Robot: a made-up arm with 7 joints.
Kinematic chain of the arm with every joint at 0, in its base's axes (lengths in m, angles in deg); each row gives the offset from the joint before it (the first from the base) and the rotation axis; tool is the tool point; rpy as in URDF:
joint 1: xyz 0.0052 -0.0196 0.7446 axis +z
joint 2: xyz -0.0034 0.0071 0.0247 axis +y
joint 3: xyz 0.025 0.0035 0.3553 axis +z
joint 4: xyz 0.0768 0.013 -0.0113 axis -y
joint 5: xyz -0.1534 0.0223 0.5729 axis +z
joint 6: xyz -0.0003 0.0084 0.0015 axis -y
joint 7: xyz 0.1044 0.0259 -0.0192 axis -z
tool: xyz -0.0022 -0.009 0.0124 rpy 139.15 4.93 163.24
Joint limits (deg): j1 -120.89..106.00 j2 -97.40..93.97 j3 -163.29..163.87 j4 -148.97..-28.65 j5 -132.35..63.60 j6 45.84..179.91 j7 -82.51..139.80
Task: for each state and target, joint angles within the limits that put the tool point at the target. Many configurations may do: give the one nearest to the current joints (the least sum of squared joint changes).
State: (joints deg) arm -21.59 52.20 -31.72 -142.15 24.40 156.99 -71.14
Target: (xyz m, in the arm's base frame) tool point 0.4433 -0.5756 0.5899
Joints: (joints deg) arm -17.86 28.49 -36.31 -132.23 25.33 162.48 -70.97
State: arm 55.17 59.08 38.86 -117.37 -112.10 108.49 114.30
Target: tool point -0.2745 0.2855 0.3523
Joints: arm 54.74 57.92 41.24 -145.25 -112.88 112.10 114.35
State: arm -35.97 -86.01 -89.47 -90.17 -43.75 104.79 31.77
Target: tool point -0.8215 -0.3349 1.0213
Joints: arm -32.10 -81.56 -83.91 -84.19 -43.14 105.95 31.50
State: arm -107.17 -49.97 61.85 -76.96 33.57 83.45 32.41
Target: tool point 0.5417 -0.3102 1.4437
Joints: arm -114.83 -42.32 47.08 -91.99 32.30 80.90 32.45
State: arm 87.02 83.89 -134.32 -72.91 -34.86 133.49 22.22
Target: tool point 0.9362 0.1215 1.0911
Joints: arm 40.45 80.28 -121.20 -58.55 -31.11 126.85 19.64
